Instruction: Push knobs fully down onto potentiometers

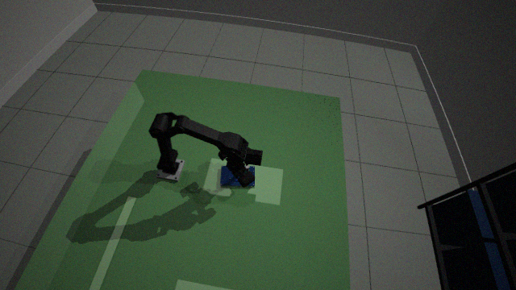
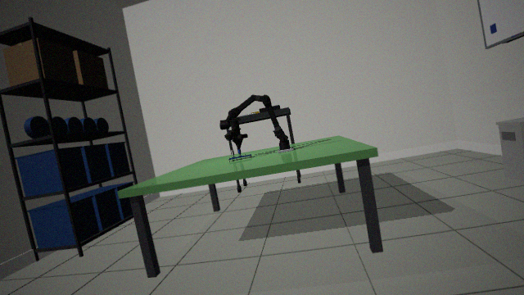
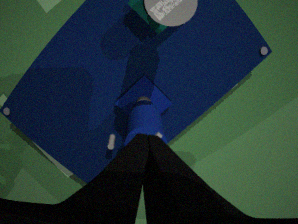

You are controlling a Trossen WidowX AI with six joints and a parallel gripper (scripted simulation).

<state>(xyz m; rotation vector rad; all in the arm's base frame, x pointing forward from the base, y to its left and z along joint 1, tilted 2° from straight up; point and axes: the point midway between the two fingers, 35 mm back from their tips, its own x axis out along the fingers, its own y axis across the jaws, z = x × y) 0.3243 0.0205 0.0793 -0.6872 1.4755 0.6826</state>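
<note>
Now: gripper tip 40 mm short of the pale knob, 40 mm to the right of it and 10 mm above it.
</note>
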